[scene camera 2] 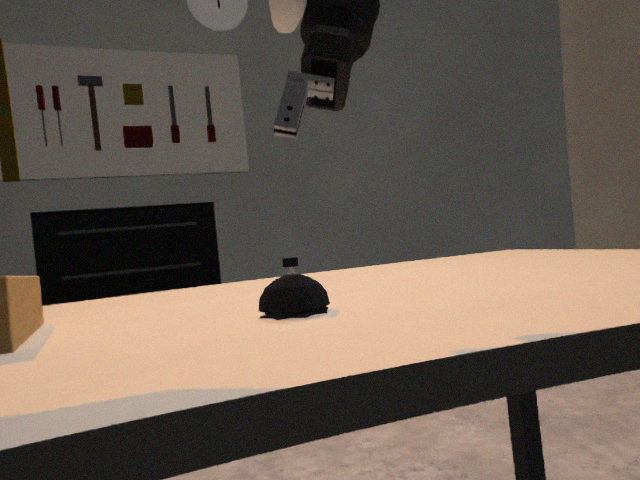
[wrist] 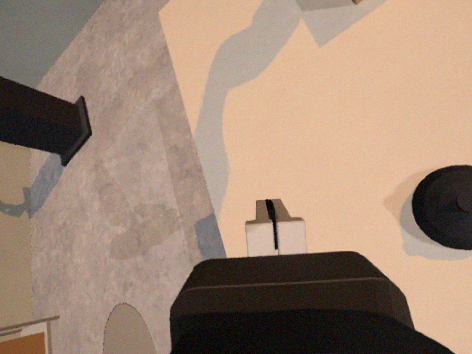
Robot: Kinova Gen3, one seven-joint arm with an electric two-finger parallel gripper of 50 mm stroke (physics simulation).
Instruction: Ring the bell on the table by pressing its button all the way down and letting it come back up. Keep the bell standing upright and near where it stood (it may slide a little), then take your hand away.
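Frame: origin at the arm's base, x ahead, y left, z up, level; centimetres.
Seen in the pictures: gripper, fingertip midpoint: (scene camera 2: 285, 132) (wrist: 269, 215).
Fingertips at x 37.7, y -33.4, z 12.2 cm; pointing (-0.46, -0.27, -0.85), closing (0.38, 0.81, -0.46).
Note:
Offsets run from my fingertips to a thing's top centre. Level surfaces: height alone.
A black dome-shaped bell {dx +4.8, dy +11.4, dz -12.5 cm} (scene camera 2: 293, 297) (wrist: 442, 207) stands upright on the table {dz -19.1 cm} (scene camera 2: 413, 310) (wrist: 320, 130). Its button {dx +4.8, dy +11.4, dz -12.5 cm} (scene camera 2: 290, 261) (wrist: 465, 202) sits up on a thin stem above the dome in the scene view. In the wrist view the bell is at the right edge, partly cut off. My gripper (scene camera 2: 285, 133) (wrist: 269, 215) is shut with nothing between the fingers. It hangs high above the table, well above the bell in the scene view, and the bell lies to the right of the fingertips in the wrist view.
A brown box (scene camera 2: 20, 312) stands on the table at the left edge of the scene view; a corner of it shows at the top of the wrist view. The table's dark front edge (scene camera 2: 320, 400) runs across the scene view. A dark post (wrist: 40, 120) shows at the left of the wrist view.

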